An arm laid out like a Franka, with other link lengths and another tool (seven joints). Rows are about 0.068 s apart.
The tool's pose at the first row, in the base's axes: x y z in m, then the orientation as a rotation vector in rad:
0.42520, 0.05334, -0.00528, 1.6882, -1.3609, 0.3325
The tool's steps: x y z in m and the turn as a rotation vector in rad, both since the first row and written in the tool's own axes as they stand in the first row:
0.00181, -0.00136, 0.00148, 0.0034, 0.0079, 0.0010
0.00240, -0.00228, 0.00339, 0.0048, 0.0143, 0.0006
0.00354, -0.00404, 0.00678, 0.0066, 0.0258, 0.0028
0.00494, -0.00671, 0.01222, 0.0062, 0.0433, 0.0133
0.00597, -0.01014, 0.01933, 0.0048, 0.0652, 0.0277
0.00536, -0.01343, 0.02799, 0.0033, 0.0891, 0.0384
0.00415, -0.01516, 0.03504, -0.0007, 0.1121, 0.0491
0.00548, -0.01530, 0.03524, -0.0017, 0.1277, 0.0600
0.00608, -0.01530, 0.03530, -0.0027, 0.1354, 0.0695
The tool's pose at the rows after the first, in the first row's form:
0.42656, 0.05101, -0.00549, 1.6874, -1.3561, 0.3419
0.42697, 0.04914, -0.00657, 1.6864, -1.3512, 0.3478
0.42784, 0.04575, -0.00848, 1.6821, -1.3447, 0.3596
0.42895, 0.04058, -0.01176, 1.6684, -1.3411, 0.3792
0.43006, 0.03434, -0.01657, 1.6497, -1.3375, 0.4036
0.42997, 0.02794, -0.02330, 1.6323, -1.3290, 0.4272
0.42881, 0.02320, -0.02881, 1.6132, -1.3209, 0.4482
0.42934, 0.02220, -0.02807, 1.5992, -1.3186, 0.4656
0.42954, 0.02178, -0.02769, 1.5892, -1.3209, 0.4761

